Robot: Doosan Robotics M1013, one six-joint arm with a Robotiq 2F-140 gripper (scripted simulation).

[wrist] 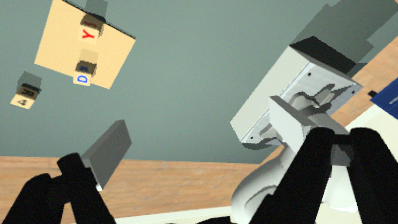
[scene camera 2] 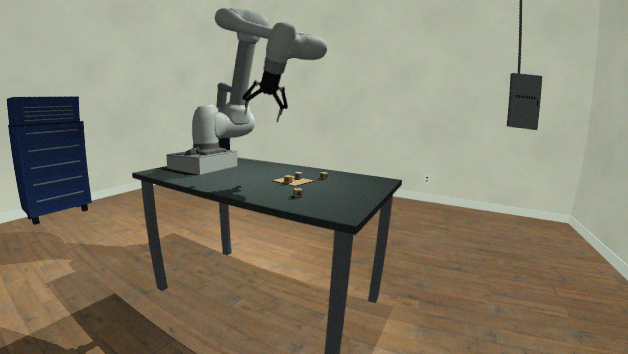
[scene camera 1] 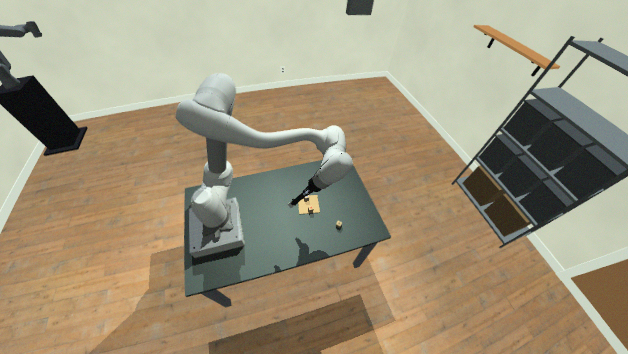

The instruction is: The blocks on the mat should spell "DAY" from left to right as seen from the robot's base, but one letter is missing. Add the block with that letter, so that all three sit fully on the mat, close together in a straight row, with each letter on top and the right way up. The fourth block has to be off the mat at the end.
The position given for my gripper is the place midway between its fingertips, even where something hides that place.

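Gripper visible (scene camera 2: 261,117), wrist view too (wrist: 197,120).
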